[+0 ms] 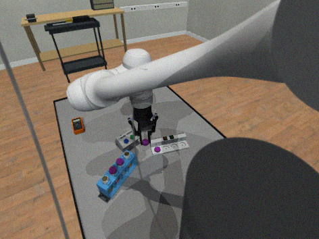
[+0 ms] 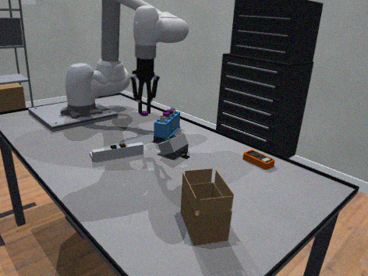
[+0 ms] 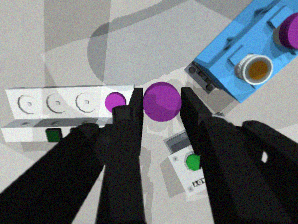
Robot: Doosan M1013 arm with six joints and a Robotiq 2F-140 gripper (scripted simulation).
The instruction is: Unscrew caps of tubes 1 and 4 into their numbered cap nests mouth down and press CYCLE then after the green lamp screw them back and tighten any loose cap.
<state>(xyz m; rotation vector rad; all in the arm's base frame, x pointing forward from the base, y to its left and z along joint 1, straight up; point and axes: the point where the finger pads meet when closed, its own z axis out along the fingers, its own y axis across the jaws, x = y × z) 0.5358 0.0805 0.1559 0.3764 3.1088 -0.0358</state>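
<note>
Now: the blue cycle key 130 mm ahead of my hand, 120 mm below it and 70 mm to the left of it. Also, from my hand: grey key housing: 150 mm ahead, 130 mm below, 40 mm to the left; then green ready key: 140 mm ahead, 120 mm below, 20 mm to the left; then purple cap: 170 mm below, 80 mm to the right, 30 mm ahead.
</note>
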